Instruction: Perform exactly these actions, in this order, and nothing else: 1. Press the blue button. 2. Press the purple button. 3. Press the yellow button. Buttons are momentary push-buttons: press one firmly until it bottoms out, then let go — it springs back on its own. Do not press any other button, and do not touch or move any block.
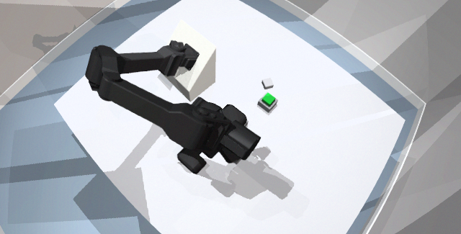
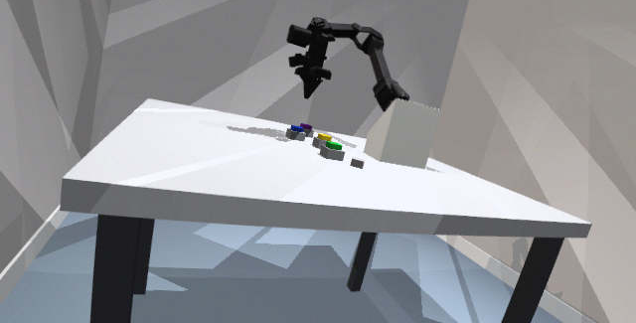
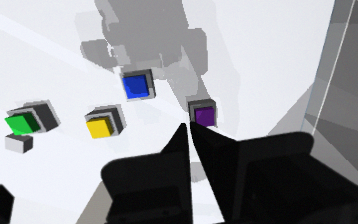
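The purple button lies 30 mm behind my gripper tip, 40 mm to the right of it and 90 mm below it. Round my gripper tip: green button: 20 mm behind, 270 mm to the left, 90 mm below; blue button: 30 mm ahead, 70 mm to the left, 90 mm below; yellow button: 40 mm behind, 140 mm to the left, 90 mm below.
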